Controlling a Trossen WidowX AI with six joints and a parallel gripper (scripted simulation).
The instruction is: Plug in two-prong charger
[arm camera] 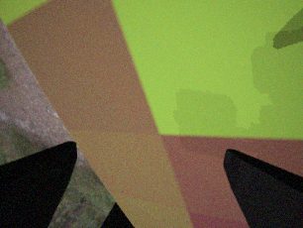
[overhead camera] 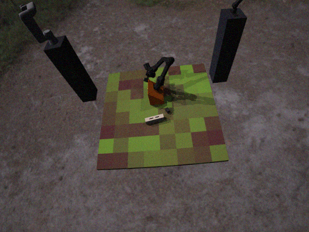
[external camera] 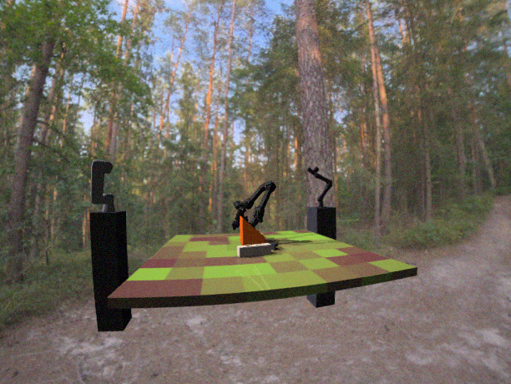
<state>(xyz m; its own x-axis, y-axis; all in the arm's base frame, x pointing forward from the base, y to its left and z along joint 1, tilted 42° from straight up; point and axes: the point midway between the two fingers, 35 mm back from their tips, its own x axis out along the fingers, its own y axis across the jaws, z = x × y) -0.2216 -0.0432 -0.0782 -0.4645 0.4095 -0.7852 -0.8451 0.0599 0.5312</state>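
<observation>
My gripper tip is 510 mm short of the dark two-prong charger, 200 mm to the right of it and 70 mm above it.
</observation>
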